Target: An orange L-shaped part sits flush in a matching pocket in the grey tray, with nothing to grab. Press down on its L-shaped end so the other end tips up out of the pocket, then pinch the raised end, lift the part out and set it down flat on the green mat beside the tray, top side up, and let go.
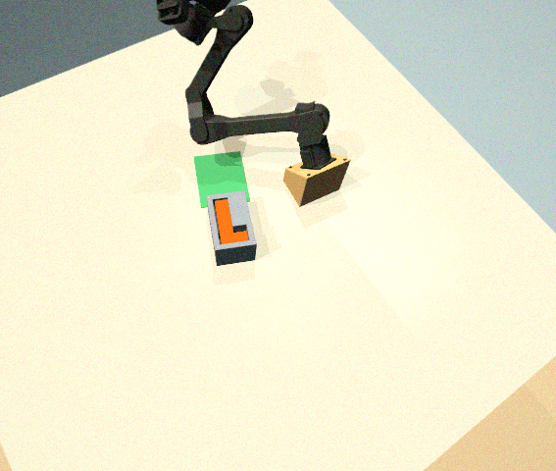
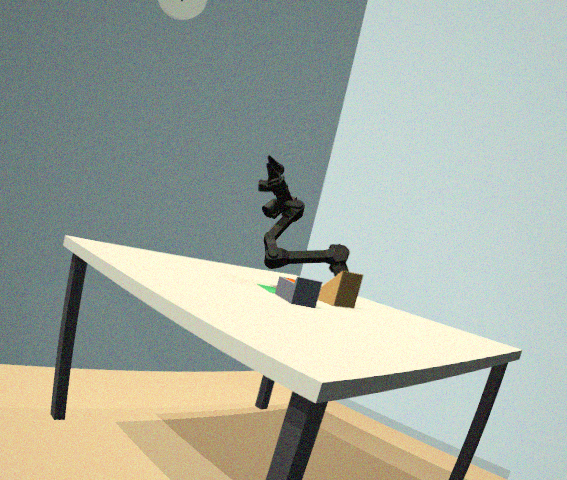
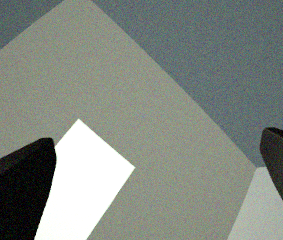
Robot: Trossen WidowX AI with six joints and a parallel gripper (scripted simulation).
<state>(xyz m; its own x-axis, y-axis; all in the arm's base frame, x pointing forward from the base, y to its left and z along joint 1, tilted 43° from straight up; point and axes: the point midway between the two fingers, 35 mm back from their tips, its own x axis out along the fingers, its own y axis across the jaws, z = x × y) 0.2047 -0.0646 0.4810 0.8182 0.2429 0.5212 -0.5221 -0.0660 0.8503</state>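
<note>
Right now the orange L-shaped part is 42 cm below my gripper tip, 36 cm to the left of it and 9 cm ahead of it. From my gripper tip the other things lie so: green mat (49 cm below, 22 cm to the left, 1 cm ahead).
</note>
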